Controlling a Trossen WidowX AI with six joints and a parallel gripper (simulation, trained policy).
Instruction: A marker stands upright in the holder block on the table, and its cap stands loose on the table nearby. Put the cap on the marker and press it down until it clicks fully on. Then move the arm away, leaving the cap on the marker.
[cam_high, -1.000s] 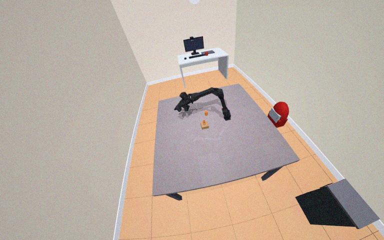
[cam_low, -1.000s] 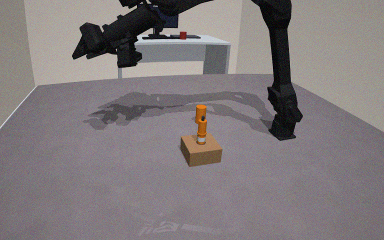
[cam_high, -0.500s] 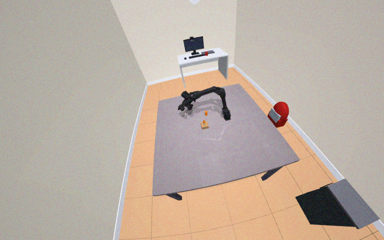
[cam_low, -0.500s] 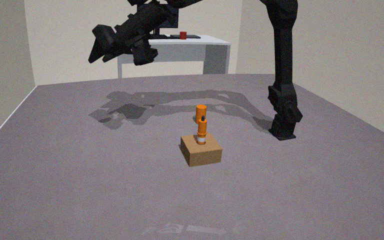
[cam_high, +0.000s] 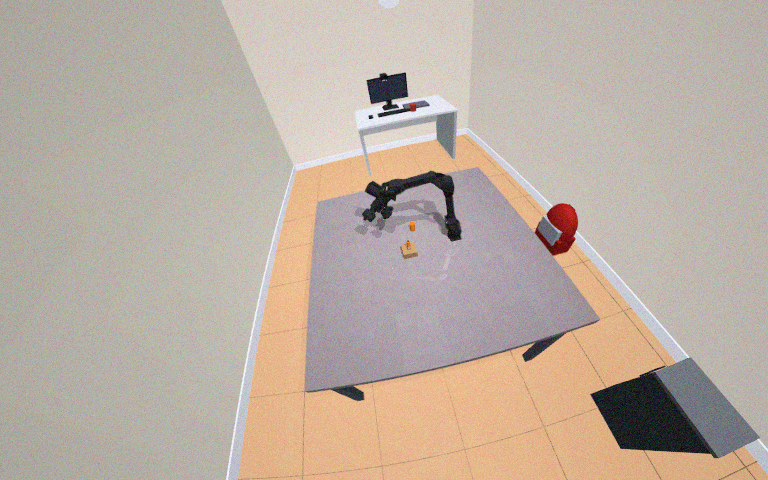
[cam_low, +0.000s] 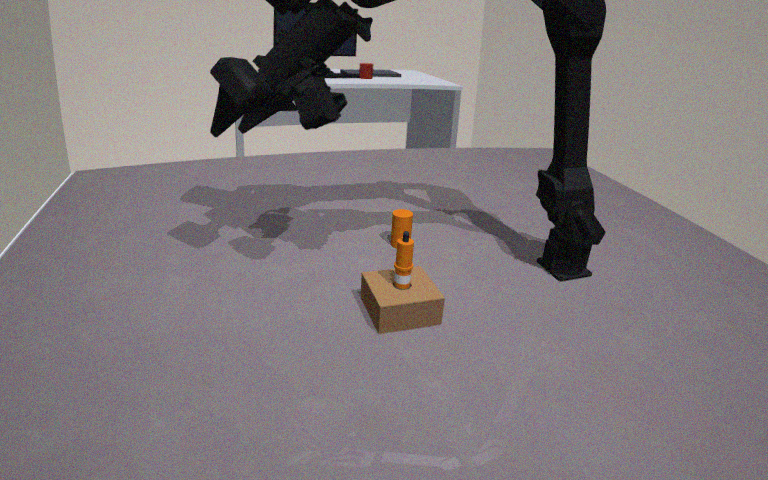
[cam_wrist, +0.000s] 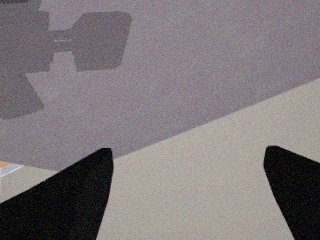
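Now: the orange cap 24 cm behind my gripper tip and 16 cm below it. Round my gripper tip: holder block 18 cm behind, 16 cm to the left, 16 cm below.
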